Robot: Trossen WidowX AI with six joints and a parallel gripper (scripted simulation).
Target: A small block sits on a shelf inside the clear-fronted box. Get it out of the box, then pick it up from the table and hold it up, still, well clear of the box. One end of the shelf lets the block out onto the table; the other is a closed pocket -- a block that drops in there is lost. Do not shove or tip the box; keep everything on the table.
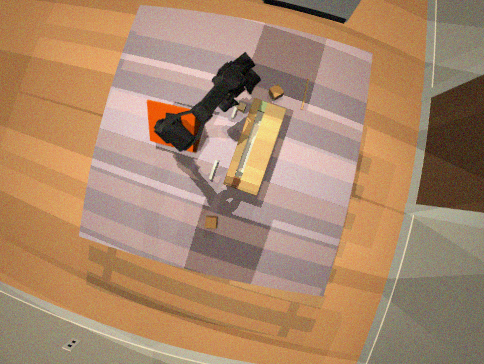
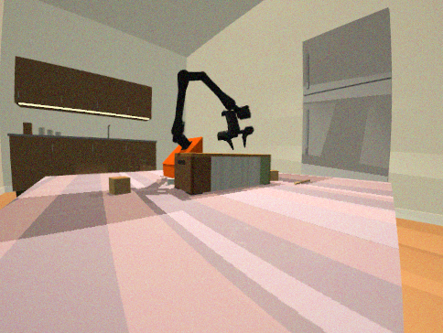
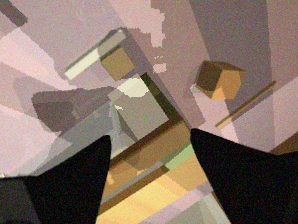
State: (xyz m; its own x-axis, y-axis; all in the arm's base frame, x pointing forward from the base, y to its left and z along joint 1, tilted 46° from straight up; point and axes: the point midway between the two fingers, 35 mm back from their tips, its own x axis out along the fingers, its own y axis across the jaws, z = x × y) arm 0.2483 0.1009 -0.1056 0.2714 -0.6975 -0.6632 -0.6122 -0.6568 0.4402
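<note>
The tan block lies 140 mm below my gripper tip, 10 mm to the left of it and 10 mm behind it. The rest, counted from my gripper tip: box 170 mm to the right, 90 mm below, 40 mm ahead; thin wooden stick 270 mm ahead, 150 mm to the left, 150 mm below.
</note>
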